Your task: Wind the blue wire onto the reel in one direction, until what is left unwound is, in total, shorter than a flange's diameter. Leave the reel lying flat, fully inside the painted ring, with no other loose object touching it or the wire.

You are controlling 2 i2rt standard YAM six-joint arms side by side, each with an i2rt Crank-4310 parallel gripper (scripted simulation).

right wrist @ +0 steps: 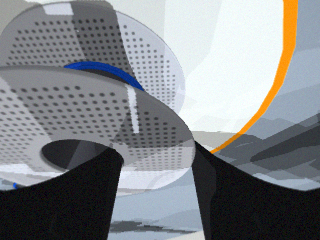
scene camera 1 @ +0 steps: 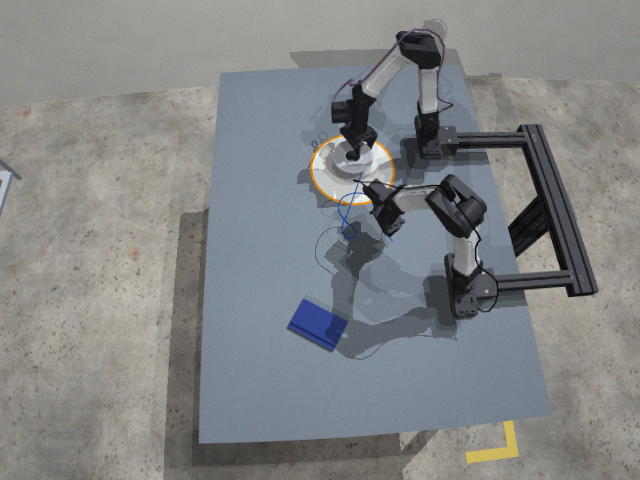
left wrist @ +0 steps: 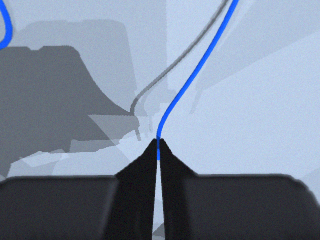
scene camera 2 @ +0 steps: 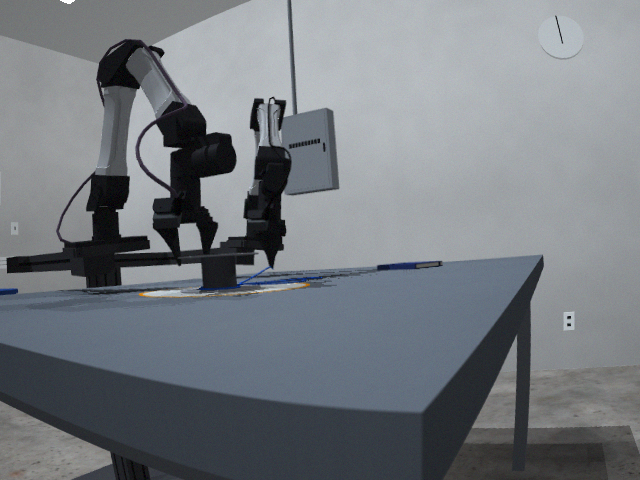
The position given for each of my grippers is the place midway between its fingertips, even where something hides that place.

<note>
In view: my left gripper (left wrist: 158, 141), my right gripper (scene camera 2: 193, 265), a perforated reel (right wrist: 64, 117) and a blue book (scene camera 1: 321, 326).
My right gripper is seen too in the right wrist view (right wrist: 156, 143) and in scene camera 1 (scene camera 1: 364, 153). The left wrist view misses the perforated reel: it is out of frame. The right wrist view misses the blue book: it is out of frame.
</note>
